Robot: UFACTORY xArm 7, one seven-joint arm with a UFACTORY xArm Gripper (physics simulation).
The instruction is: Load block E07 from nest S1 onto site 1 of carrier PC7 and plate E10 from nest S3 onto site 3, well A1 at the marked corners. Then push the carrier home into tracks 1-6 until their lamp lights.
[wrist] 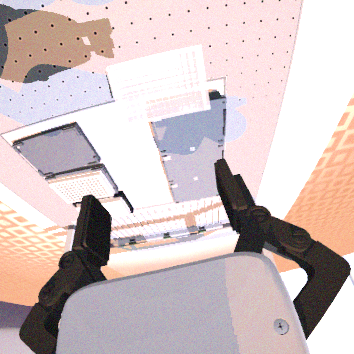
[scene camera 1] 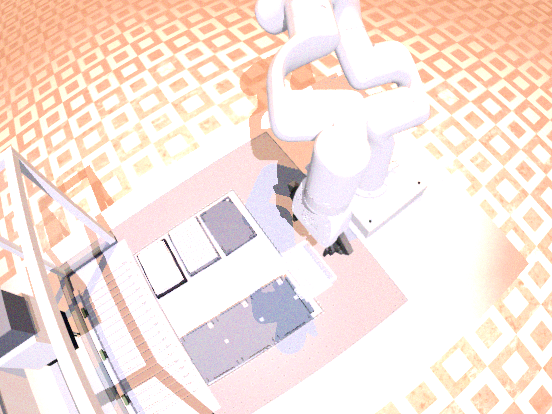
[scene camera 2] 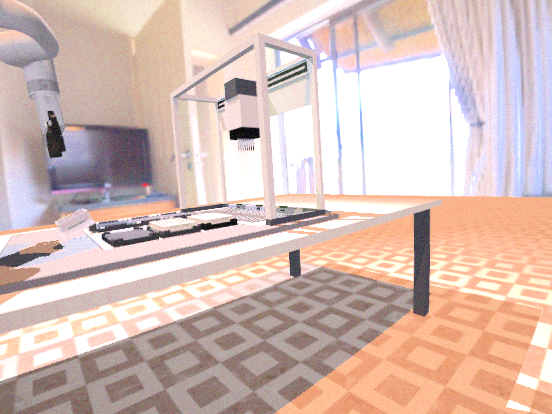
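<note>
My gripper is open and empty, high above the deck at its robot-side end. A white gridded block sits tilted at the robot-side end of the grey carrier; what supports it is unclear. The carrier's marked sites hold nothing. Beside the carrier is a row of three nests: an empty dark nest, a white welled plate in the middle one, and a white plate in the far one. Labels are unreadable.
Beyond the carrier lie the striped tracks with small green parts. A white gantry frame stands over the far end, carrying a pipetting head. The robot base stands at the opposite end.
</note>
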